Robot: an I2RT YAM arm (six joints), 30 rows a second.
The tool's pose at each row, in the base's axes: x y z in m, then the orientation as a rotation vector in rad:
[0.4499 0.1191 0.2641 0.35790 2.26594 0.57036]
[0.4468 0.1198 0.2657 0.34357 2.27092 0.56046]
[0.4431 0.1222 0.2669 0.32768 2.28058 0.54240]
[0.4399 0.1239 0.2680 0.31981 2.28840 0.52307]
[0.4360 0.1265 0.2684 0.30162 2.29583 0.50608]
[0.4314 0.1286 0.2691 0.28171 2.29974 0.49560]
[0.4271 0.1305 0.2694 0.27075 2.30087 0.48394]
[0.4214 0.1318 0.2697 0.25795 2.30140 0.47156]
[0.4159 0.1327 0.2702 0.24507 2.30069 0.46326]
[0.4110 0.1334 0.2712 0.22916 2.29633 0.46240]
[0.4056 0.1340 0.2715 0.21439 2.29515 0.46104]
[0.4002 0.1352 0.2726 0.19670 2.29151 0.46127]
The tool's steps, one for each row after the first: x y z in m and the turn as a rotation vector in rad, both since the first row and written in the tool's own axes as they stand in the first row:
[0.0014 0.0012 -0.0031 0.00352 0.00309 -0.01339]
[0.0042 0.0035 -0.0058 0.01333 0.00866 -0.03034]
[0.0064 0.0053 -0.0084 0.02599 0.01166 -0.04202]
[0.0098 0.0074 -0.0107 0.03380 0.01593 -0.06029]
[0.0134 0.0092 -0.0139 0.03576 0.01883 -0.07781]
[0.0169 0.0107 -0.0167 0.04055 0.01806 -0.08950]
[0.0211 0.0115 -0.0207 0.04511 0.01681 -0.10278]
[0.0249 0.0121 -0.0248 0.04658 0.01546 -0.11486]
[0.0278 0.0128 -0.0288 0.04110 0.01282 -0.12689]
[0.0315 0.0130 -0.0328 0.03718 0.01303 -0.13803]
[0.0350 0.0142 -0.0371 0.03061 0.01170 -0.15093]

